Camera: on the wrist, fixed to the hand. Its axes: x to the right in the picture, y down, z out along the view.
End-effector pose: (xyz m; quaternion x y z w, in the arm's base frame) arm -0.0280 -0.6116 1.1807 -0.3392 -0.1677 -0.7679 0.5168
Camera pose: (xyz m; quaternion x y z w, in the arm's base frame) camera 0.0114 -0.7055 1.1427 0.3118 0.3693 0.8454 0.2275
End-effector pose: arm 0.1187 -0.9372 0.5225 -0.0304 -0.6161 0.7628 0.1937
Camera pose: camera 0.0927 -0.8752 0.4371 0.5205 -0.5605 0.3469 0.5428
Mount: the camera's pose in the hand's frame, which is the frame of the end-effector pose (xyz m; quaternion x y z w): 0.0282 0.0777 -0.0705 -0.0965 -0.1817 -0.6846 0.6993
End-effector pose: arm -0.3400 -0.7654 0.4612 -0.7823 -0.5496 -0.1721 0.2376
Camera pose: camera -0.2579 -0.8050 0.5203 0.2250 0.9464 0.1939 0.1270
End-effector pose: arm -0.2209 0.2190 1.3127 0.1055 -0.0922 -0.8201 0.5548
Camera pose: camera -0.1425 0.1618 1.2638 0.0657 0.0139 0.9814 0.1800
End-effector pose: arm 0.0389 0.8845 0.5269 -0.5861 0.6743 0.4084 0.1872
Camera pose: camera -0.0253 0.8106 0.5741 -0.8153 -0.0031 0.3290 0.4764
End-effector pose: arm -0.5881 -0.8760 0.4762 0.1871 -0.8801 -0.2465 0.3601
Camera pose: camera -0.5676 -0.8486 0.5793 -0.6538 0.5290 0.5378 0.0588
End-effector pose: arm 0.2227 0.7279 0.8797 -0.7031 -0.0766 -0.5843 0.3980
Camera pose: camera 0.2222 0.6199 0.8681 0.5838 0.5508 0.5607 0.2035
